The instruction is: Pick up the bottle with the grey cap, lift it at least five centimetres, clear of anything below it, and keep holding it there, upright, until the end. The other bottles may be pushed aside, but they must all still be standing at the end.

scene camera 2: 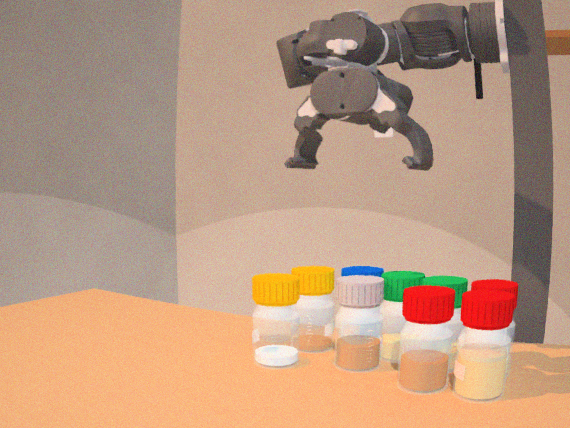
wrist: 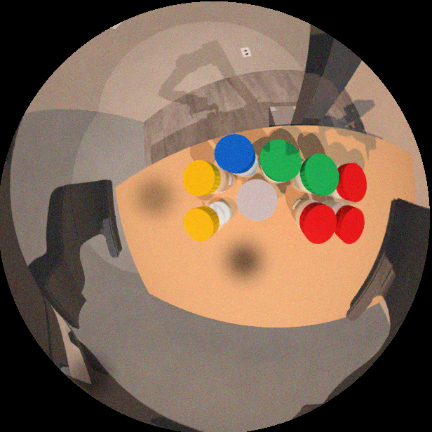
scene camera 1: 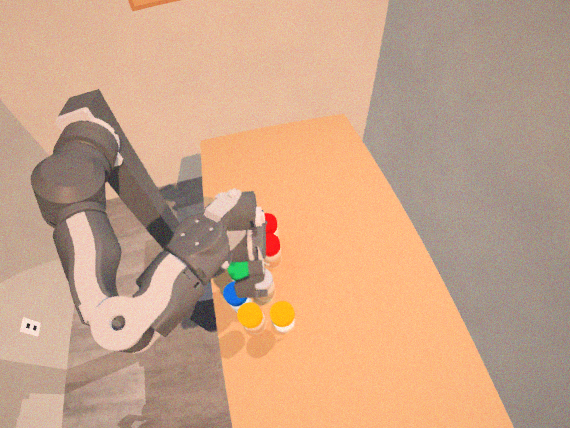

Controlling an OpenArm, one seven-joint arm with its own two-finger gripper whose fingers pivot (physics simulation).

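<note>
The grey-capped bottle (scene camera 1: 268, 281) (scene camera 2: 359, 320) (wrist: 257, 200) stands upright on the table among the other bottles. It holds brown contents. In the first scene view a finger partly covers it. My gripper (scene camera 1: 260, 252) (scene camera 2: 359, 164) (wrist: 212, 243) is open and empty, fingers spread wide, well above the caps. In the second scene view the grey cap lies below the space between the fingertips. In the wrist view it is above the line between the fingertips, near the picture's middle. The bottle's base is hidden there by its cap.
Two yellow-capped bottles (scene camera 2: 275, 320) (wrist: 201, 223), a blue-capped one (scene camera 1: 234, 294) (wrist: 235, 153), two green-capped ones (wrist: 280, 160) and three red-capped ones (scene camera 2: 424, 345) (wrist: 318, 223) stand around it. The blue and green ones are close beside it, toward the near table edge in the first scene view.
</note>
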